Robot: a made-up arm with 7 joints.
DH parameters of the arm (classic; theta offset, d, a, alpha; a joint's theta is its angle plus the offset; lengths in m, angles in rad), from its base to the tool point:
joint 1: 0 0.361 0 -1.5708
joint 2: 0 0 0 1.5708
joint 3: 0 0.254 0.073 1.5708
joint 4: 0 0 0.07 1.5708
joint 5: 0 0.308 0 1.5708
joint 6: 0 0 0.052 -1.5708
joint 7: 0 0.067 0 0
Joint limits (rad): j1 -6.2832..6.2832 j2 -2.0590..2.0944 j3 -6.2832..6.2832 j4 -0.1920..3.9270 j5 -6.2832..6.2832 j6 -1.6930..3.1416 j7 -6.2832..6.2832
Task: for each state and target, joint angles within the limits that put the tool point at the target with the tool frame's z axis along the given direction. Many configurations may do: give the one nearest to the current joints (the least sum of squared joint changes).
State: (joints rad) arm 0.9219 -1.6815 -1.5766 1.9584 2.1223 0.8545 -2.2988
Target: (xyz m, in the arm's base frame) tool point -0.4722 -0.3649 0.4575 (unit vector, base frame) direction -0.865 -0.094 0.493
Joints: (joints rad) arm -0.0123 -1.8737 -1.0523 1.7729 2.3495 0.9539 -2.2988
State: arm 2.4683 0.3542 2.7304 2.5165 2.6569 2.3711 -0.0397
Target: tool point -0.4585 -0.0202 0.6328 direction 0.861 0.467 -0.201
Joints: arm 3.2320 1.1524 1.9951 3.0117 2.0250 2.7713 -0.0397
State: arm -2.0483 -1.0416 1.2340 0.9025 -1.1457 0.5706 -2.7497
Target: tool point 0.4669 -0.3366 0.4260 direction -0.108 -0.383 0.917
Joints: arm -2.9180 -1.6626 1.4246 1.7407 -1.1739 1.1337 -2.7497
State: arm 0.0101 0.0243 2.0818 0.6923 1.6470 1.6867 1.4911
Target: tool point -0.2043 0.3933 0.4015 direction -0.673 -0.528 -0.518
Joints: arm -0.2305 -0.4294 2.0329 1.1648 1.2181 1.7352 1.4911
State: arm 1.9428 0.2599 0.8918 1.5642 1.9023 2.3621 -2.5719
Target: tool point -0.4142 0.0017 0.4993 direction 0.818 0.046 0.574
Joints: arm 2.2618 0.6424 0.9880 1.3792 1.5055 2.8897 -2.5719
